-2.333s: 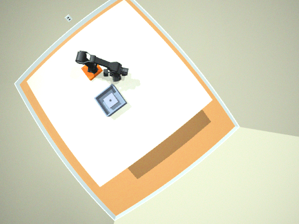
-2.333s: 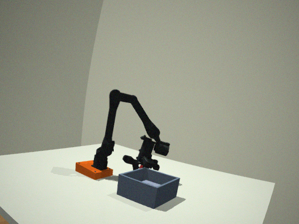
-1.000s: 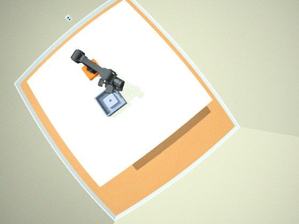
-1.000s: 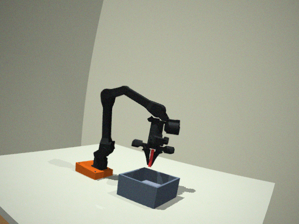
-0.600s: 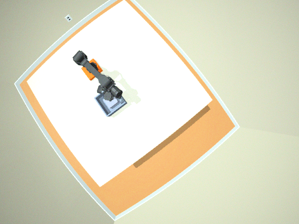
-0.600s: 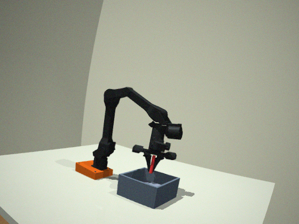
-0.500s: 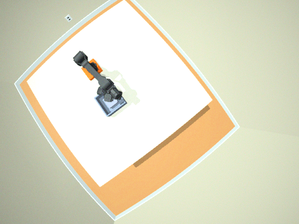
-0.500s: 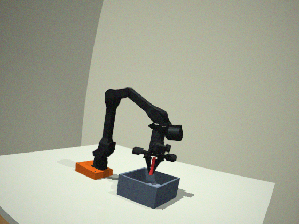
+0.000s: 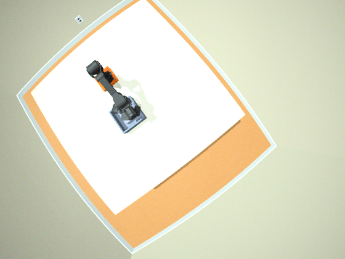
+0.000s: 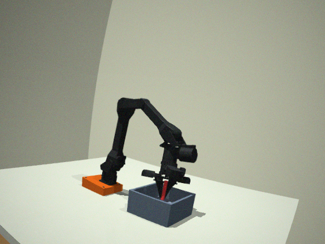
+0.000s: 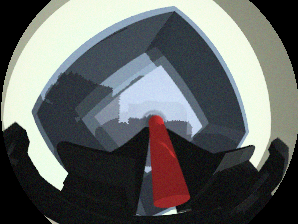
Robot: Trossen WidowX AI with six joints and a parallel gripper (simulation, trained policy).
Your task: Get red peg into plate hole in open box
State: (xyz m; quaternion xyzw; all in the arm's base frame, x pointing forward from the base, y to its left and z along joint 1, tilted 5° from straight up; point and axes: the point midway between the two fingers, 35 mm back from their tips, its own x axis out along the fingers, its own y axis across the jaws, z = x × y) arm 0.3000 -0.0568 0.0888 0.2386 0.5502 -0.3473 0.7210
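Now: the pale plate 3 cm below my gripper tip and 1 cm to the right of it. Also, from my gripper tip: grey-blue box: 4 cm below, 1 cm to the right; then red peg: 3 cm above.
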